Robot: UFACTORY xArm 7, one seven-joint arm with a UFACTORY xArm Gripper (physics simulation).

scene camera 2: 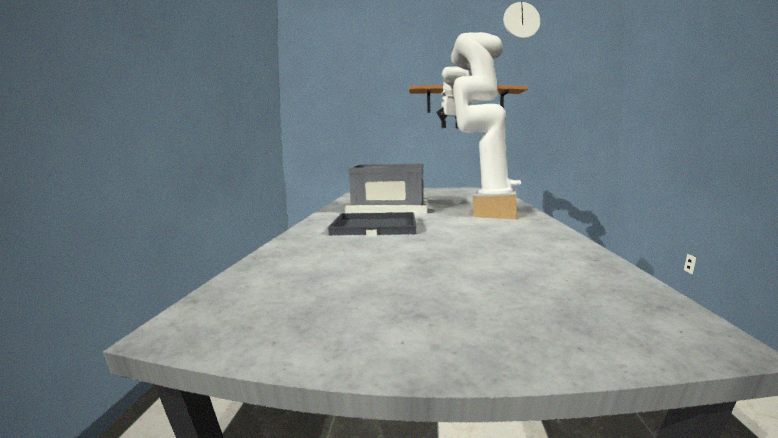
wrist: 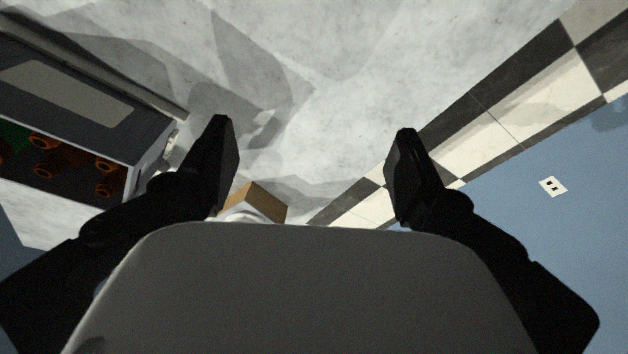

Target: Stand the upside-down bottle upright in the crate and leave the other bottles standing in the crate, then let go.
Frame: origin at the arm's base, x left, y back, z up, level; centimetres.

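Where they show: gripper, fingertip midpoint: (scene camera 2: 451,128) (wrist: 314,143); arm's base, link origin: (scene camera 2: 495,191).
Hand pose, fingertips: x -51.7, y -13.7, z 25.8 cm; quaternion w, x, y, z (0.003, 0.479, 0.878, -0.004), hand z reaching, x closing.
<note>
Each offset is from my fingertips to the top centre of the thing. "*": to the spot under its first point.
The dark grey crate @[dz -16.6, dx +42.0, dy -27.0 cm] (scene camera 2: 358,187) (wrist: 145,127) with a pale label stands at the far left of the table; in the wrist view its open top shows at the left edge. Several brown bottle necks @[* dz -18.6, dx +45.6, dy -27.5 cm] (wrist: 41,165) with open mouths show inside it. Part of a green thing @[* dz -22.0, dx +44.4, dy -33.0 cm] (wrist: 17,134) shows among them; I cannot tell whether it is a bottle. The upside-down bottle cannot be made out, and the crate wall hides the bottles in the scene view. My gripper (scene camera 2: 450,124) (wrist: 314,143) is open and empty, high above the table and to the right of the crate.
The crate stands on a low white base @[* dz -32.2, dx +52.4, dy -26.5 cm] (scene camera 2: 386,208). A shallow dark tray @[* dz -32.7, dx +82.5, dy -32.9 cm] (scene camera 2: 348,230) lies in front of it. The arm's wooden mounting block (scene camera 2: 494,207) (wrist: 267,201) stands to the right. A wooden shelf (scene camera 2: 514,88) is on the wall behind the arm.
</note>
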